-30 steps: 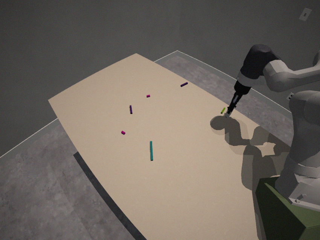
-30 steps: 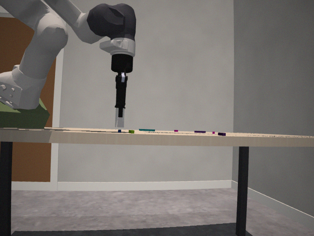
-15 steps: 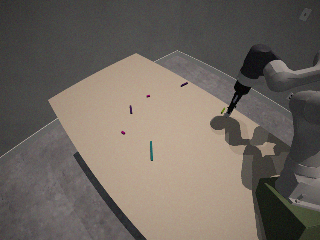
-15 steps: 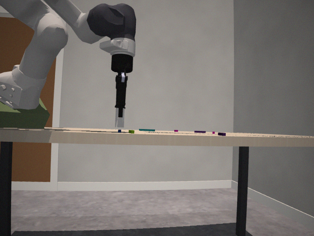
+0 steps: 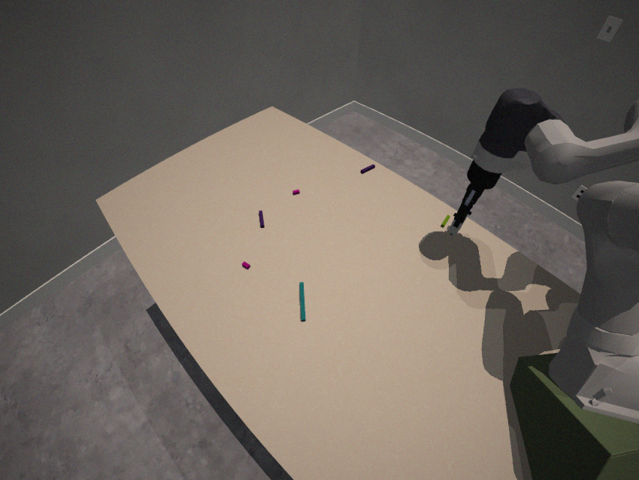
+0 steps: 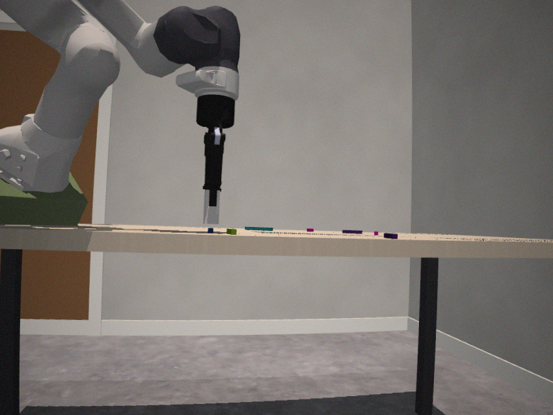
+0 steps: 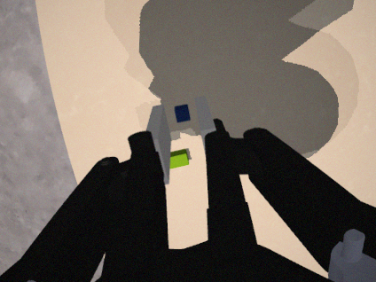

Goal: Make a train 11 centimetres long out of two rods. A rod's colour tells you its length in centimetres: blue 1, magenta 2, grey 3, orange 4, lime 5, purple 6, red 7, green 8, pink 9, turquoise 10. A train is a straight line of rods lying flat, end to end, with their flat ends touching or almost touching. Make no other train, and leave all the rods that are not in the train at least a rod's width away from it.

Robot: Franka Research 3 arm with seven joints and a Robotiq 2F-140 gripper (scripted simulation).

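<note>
My gripper is now 50 mm above the blue rod. Also, from my hand: lime rod 30 mm ahead, 30 mm to the right, 50 mm below; then turquoise rod 230 mm ahead, 430 mm to the left, 50 mm below.
</note>
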